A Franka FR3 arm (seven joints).
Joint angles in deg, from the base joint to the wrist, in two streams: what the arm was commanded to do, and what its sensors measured. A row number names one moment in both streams.
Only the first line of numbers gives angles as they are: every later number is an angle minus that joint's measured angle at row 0.
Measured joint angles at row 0:
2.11, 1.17, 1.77, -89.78, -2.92, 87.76, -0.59
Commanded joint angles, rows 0 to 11:
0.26, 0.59, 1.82, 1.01, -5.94, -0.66, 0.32
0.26, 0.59, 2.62, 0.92, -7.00, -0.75, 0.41
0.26, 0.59, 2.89, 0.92, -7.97, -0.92, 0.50
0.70, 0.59, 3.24, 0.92, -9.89, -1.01, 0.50
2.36, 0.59, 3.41, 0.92, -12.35, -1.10, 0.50
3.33, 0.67, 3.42, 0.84, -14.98, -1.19, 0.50
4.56, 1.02, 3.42, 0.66, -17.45, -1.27, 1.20
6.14, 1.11, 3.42, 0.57, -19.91, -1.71, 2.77
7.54, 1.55, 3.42, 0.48, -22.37, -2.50, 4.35
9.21, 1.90, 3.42, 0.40, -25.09, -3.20, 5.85
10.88, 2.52, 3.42, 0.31, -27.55, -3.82, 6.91
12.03, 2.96, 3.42, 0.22, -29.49, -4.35, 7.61
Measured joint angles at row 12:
8.35, 1.08, 3.44, -0.13, -23.36, -2.29, 4.11
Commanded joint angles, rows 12 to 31:
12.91, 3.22, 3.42, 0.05, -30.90, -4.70, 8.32
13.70, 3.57, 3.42, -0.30, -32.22, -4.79, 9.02
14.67, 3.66, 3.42, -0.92, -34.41, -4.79, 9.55
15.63, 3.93, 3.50, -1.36, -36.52, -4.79, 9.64
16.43, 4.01, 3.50, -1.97, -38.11, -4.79, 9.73
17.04, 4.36, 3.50, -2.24, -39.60, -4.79, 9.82
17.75, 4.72, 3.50, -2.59, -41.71, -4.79, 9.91
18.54, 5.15, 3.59, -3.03, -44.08, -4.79, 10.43
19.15, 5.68, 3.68, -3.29, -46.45, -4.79, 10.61
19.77, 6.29, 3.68, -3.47, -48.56, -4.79, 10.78
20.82, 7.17, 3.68, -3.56, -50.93, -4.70, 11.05
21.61, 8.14, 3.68, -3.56, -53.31, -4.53, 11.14
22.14, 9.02, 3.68, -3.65, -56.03, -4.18, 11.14
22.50, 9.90, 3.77, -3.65, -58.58, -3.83, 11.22
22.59, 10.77, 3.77, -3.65, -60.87, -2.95, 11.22
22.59, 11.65, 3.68, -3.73, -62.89, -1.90, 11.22
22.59, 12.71, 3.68, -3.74, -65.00, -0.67, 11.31
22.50, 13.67, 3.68, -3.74, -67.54, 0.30, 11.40
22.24, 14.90, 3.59, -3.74, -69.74, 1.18, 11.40
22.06, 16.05, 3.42, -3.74, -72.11, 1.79, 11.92
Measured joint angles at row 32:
22.71, 12.96, 3.68, -3.55, -65.52, -0.73, 10.31
